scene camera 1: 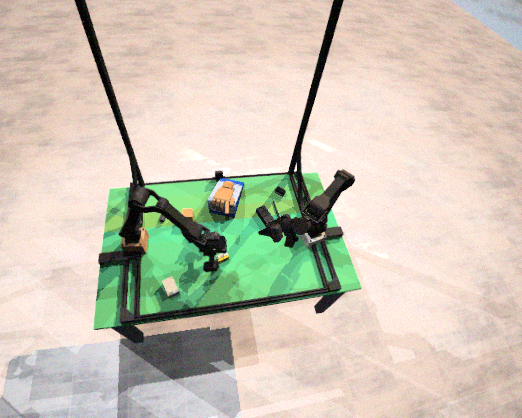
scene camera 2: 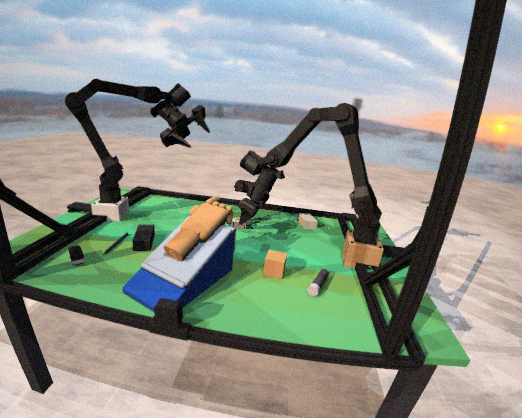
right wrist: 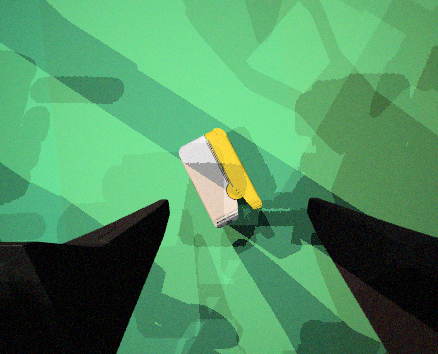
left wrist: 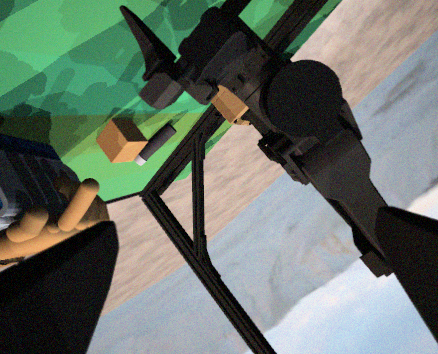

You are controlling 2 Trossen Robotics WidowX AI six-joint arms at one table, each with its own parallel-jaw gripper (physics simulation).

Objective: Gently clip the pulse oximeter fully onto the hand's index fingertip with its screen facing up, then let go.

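Places are measured from the left arm's base along level axes (x up, y ahead, z left), in millimetres.
Pixels of known places: left gripper, fingertip midpoint: [scene camera 1: 262, 229] [scene camera 2: 200, 139] [left wrist: 247, 227]; right gripper, fingertip midpoint: [scene camera 1: 218, 258] [scene camera 2: 244, 219] [right wrist: 238, 205]; left arm's base, origin of the base link: [scene camera 1: 313, 231] [scene camera 2: 110, 200]; right arm's base, origin of the base link: [scene camera 1: 133, 236] [scene camera 2: 364, 239].
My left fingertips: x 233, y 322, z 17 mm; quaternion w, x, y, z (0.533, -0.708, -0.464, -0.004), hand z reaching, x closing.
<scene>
For each thing: its top centre in the pictures, then the offset to it from my left fingertips.
- pulse oximeter, middle of its top: [right wrist: 220, 176] [scene camera 2: 238, 219] [scene camera 1: 222, 256] dx -260, dy +149, dz -59 mm
- orange cube, middle of its top: [left wrist: 130, 152] [scene camera 2: 276, 256] [scene camera 1: 187, 212] dx -242, dy +242, dz -342 mm
- dark cylinder, middle of its top: [left wrist: 158, 149] [scene camera 2: 319, 276] dx -265, dy +348, dz -401 mm
- cream block, middle of its top: [scene camera 2: 307, 217] [scene camera 1: 170, 285] dx -262, dy +414, dz -1 mm
- thin black rod, middle of its top: [scene camera 2: 115, 242] dx -283, dy -220, dz -237 mm
The pulse oximeter [scene camera 1: 223, 257] [scene camera 2: 239, 223] [right wrist: 202, 172], pale with a yellow half, lies on the green table, apparently on its side; its screen does not show. My right gripper [right wrist: 238, 205] [scene camera 2: 244, 218] is open and low over it, fingers pointing down; the oximeter appears between and just beyond the fingertips in the right wrist view. The tan hand [scene camera 1: 223, 194] [scene camera 2: 202, 222] rests on a sloped support, one finger [scene camera 1: 227, 207] [left wrist: 79, 205] extended and bare. My left gripper [scene camera 2: 199, 139] [left wrist: 247, 227] is open and empty, raised high above the table.
The hand's blue wedge [scene camera 1: 240, 189] [scene camera 2: 210, 272] has a pale top pad. An orange cube [scene camera 1: 187, 213] [scene camera 2: 275, 264] [left wrist: 120, 141], a dark cylinder [scene camera 2: 318, 281] [left wrist: 157, 142], a cream block [scene camera 1: 170, 286] [scene camera 2: 308, 221], black blocks [scene camera 2: 144, 237] [scene camera 2: 76, 255] and a thin black rod [scene camera 2: 116, 243] lie around.
</scene>
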